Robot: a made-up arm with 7 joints.
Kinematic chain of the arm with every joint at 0, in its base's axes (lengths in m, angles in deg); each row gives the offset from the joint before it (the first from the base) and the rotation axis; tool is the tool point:
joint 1: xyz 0 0 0.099 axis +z
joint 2: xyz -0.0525 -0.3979 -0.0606 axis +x
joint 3: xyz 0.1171 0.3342 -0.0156 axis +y
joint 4: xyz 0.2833 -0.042 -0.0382 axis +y
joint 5: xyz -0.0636 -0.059 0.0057 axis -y
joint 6: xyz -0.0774 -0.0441 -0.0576 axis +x
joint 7: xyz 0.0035 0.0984 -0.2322 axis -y
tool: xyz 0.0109 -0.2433 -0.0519
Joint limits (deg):
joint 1: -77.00..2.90
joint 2: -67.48..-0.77
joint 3: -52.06..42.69
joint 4: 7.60..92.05
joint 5: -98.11..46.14
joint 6: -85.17..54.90
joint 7: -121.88..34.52
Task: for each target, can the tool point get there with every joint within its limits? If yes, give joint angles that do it. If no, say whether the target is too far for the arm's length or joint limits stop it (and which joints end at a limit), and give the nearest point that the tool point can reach.
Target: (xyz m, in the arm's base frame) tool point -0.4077 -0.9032 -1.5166
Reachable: no: too far | nearest point -0.2567 -0.5686 -0.5416 | short by 1.042 m
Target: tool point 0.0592 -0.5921 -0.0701
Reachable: yes | joints -28.19 -19.98 -35.13 39.97 34.72 -22.40 -1.32
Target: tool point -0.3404 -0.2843 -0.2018
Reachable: yes | joints -50.32 -52.06 -8.79 37.35 -5.90 25.14 -89.38
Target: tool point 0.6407 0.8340 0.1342
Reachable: no: joint limits stop it (at a limit: joint 1, joint 4, joint 5, joint 6) | nearest point 0.3533 0.1882 0.0838 | short by 0.709 m
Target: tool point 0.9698 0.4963 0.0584
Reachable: no: joint limits stop it (at a limit: joint 1, joint 4, joint 5, joint 6) | nearest point 0.5472 0.0589 0.0486 | short by 0.608 m
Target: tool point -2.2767 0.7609 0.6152
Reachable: no: too far | nearest point -0.7401 -0.1264 -0.0986 | short by 1.913 m
